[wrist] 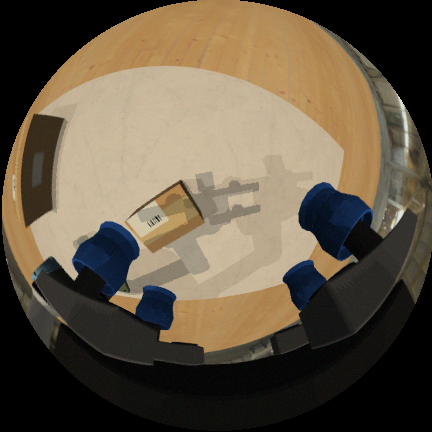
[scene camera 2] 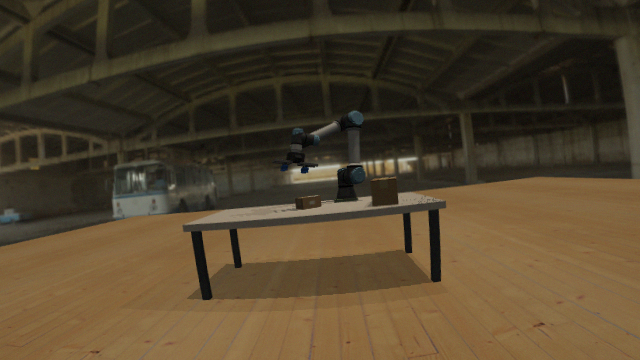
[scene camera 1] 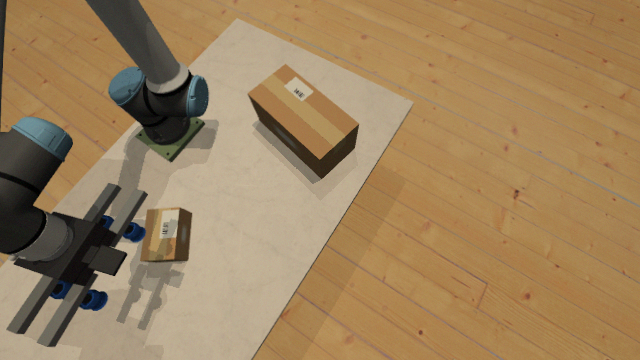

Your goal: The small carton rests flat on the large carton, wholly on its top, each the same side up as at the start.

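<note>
The small carton lies on the table, its labelled and taped face up, apart from the large carton. The large carton stands on the table on the other side of the arm's base, its taped top with a label up and nothing on it. My suction gripper is open, its four blue cups bare. It hangs well above the table and the small carton, touching neither. In scene camera 2 it is up and slightly left of the small carton.
The pale table bears both cartons. The arm's base stands on it between the cartons' ends, near the far edge in scene camera 2. Shadows of the arm and cups fall around and across the small carton.
</note>
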